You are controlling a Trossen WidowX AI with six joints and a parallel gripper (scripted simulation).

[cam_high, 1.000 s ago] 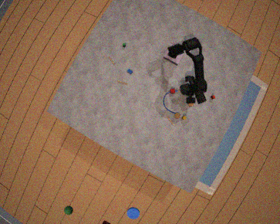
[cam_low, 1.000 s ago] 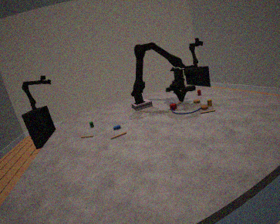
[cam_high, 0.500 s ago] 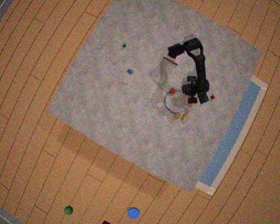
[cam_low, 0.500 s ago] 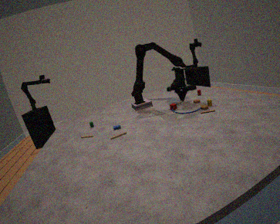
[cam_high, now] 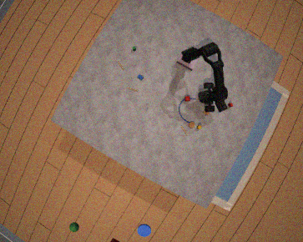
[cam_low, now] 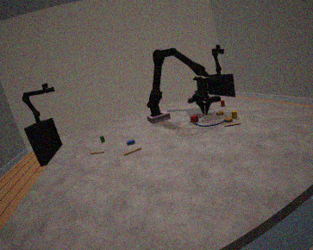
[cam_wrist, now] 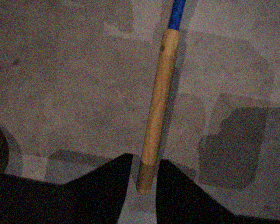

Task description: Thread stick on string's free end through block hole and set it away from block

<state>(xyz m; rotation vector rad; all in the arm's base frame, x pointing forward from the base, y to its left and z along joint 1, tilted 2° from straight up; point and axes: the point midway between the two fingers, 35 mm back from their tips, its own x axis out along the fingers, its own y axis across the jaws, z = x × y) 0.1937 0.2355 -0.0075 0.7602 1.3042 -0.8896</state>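
The thin stick is 4 cm to the right of my gripper tip and 2 cm ahead of it. Also, from my gripper tip: round button (20 cm ahead, 1 cm above); then yellow piece (19 cm ahead, 5 cm to the left, 2 cm above); then red wooden block (11 cm to the right, 6 cm ahead, 1 cm above).
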